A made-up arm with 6 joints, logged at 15 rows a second.
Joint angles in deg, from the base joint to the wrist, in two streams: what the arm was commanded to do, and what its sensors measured. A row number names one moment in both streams.
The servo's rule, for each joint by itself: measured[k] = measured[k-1] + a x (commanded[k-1-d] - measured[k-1]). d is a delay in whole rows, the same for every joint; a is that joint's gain. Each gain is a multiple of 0.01, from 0.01 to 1. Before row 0 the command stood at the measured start. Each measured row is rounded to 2 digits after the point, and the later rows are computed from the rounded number. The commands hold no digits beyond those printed.
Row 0, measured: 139.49 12.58 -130.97 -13.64 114.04 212.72
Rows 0 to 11, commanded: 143.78 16.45 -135.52 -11.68 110.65 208.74; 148.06 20.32 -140.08 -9.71 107.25 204.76; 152.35 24.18 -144.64 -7.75 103.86 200.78; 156.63 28.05 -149.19 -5.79 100.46 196.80; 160.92 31.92 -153.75 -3.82 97.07 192.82; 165.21 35.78 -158.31 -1.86 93.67 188.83; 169.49 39.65 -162.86 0.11 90.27 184.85; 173.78 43.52 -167.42 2.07 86.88 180.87; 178.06 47.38 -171.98 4.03 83.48 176.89; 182.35 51.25 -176.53 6.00 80.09 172.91; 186.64 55.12 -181.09 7.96 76.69 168.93; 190.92 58.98 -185.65 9.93 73.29 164.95
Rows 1 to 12, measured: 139.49 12.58 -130.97 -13.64 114.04 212.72; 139.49 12.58 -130.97 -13.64 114.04 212.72; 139.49 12.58 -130.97 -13.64 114.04 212.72; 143.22 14.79 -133.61 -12.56 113.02 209.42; 147.43 17.94 -137.36 -10.99 111.29 205.55; 151.71 21.50 -141.58 -9.21 109.06 201.59; 155.99 25.23 -145.99 -7.33 106.48 197.61; 160.28 29.04 -150.49 -5.40 103.66 193.63; 164.57 32.88 -155.03 -3.45 100.66 189.65; 168.85 36.74 -159.57 -1.49 97.54 185.67; 173.14 40.60 -164.12 0.47 94.34 181.69; 177.42 44.46 -168.68 2.43 91.08 177.71
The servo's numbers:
d 3
a 0.87 0.57 0.58 0.55 0.30 0.83

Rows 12 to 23, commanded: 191.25 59.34 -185.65 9.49 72.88 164.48; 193.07 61.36 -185.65 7.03 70.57 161.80; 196.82 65.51 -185.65 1.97 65.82 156.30; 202.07 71.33 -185.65 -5.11 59.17 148.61; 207.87 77.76 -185.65 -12.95 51.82 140.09; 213.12 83.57 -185.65 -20.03 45.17 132.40; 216.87 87.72 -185.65 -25.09 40.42 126.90; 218.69 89.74 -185.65 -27.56 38.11 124.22; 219.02 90.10 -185.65 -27.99 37.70 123.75; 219.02 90.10 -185.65 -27.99 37.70 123.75; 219.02 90.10 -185.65 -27.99 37.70 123.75; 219.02 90.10 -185.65 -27.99 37.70 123.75
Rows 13 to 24, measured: 181.71 48.33 -173.23 4.39 87.78 173.73; 186.00 52.20 -177.79 6.35 84.45 169.75; 190.28 56.06 -182.35 8.32 81.10 165.77; 191.12 57.93 -184.26 8.96 78.63 164.70; 192.82 59.89 -185.07 7.90 76.21 162.29; 196.30 63.09 -185.41 4.64 73.09 157.32; 201.32 67.79 -185.55 -0.72 68.91 150.09; 207.02 73.47 -185.61 -7.45 63.78 141.79; 212.33 79.23 -185.63 -14.37 58.20 134.00; 216.28 84.07 -185.64 -20.27 52.87 128.11; 218.38 87.30 -185.65 -24.28 48.44 124.88; 218.94 88.90 -185.65 -26.32 45.22 123.94
